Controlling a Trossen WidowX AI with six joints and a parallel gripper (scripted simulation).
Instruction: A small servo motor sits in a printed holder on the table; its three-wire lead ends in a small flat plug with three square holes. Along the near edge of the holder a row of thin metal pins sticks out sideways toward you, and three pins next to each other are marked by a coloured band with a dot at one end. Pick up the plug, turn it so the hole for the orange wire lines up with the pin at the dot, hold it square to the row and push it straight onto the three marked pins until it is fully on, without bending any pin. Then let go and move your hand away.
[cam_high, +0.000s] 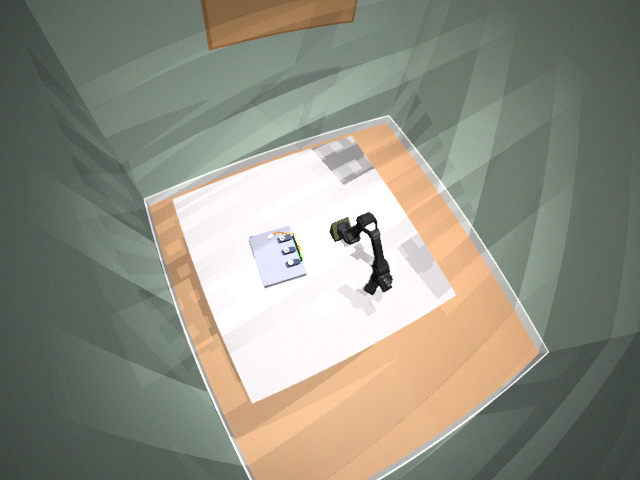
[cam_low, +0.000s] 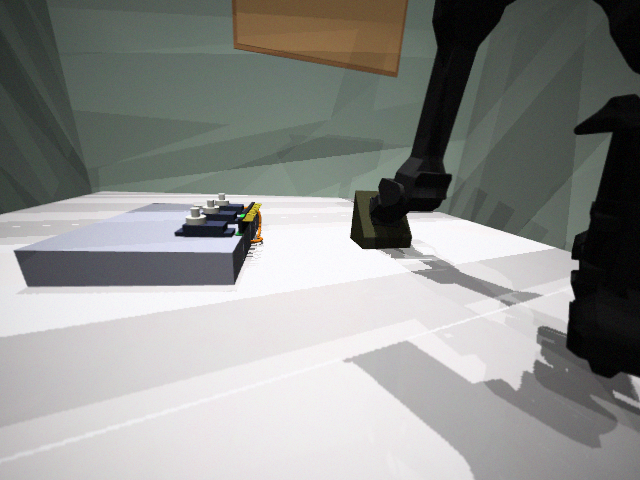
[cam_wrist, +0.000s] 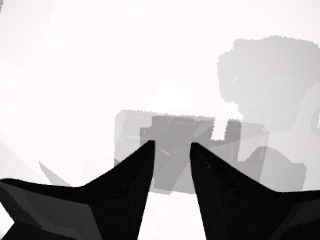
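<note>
My gripper tip is 350 mm short of the green band, 270 mm to the left of it and 70 mm below it. Round my gripper tip: dot: 350 mm ahead, 270 mm to the right, 70 mm above; then holder: 510 mm ahead, 320 mm to the right, 20 mm above.
</note>
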